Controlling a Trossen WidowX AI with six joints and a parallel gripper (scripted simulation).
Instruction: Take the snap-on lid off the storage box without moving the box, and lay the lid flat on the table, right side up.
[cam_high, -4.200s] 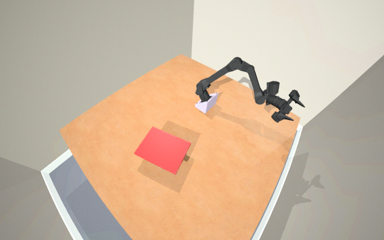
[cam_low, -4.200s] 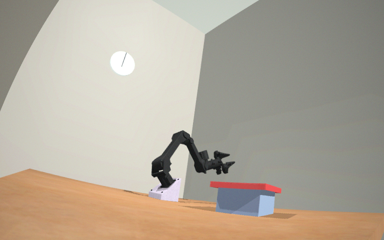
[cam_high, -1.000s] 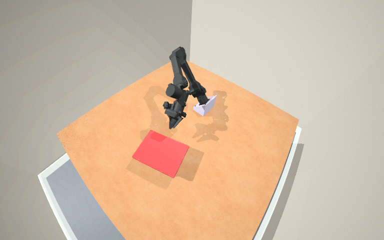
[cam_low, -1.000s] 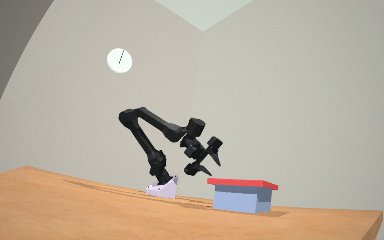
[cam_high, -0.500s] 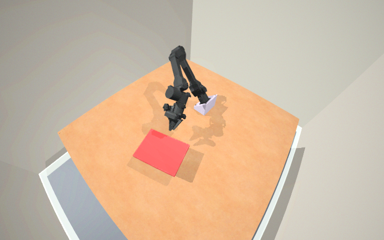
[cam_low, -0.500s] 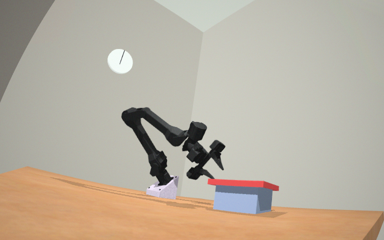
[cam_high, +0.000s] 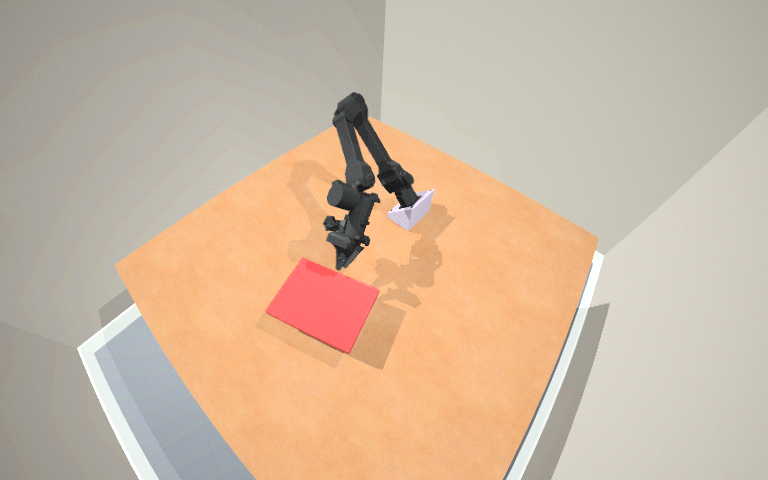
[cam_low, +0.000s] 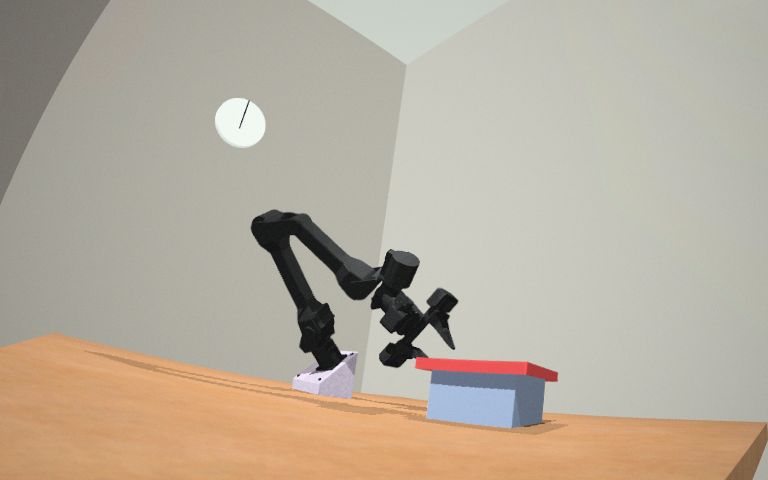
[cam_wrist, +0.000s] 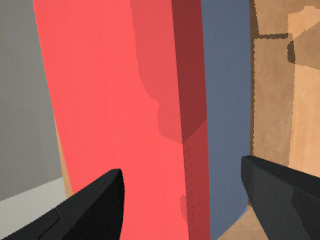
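Right now my gripper tip is 100 mm short of the red lid, 20 mm to the right of it and 20 mm above it. Round my gripper tip: blue-grey storage box 100 mm ahead, 20 mm to the left, 60 mm below.
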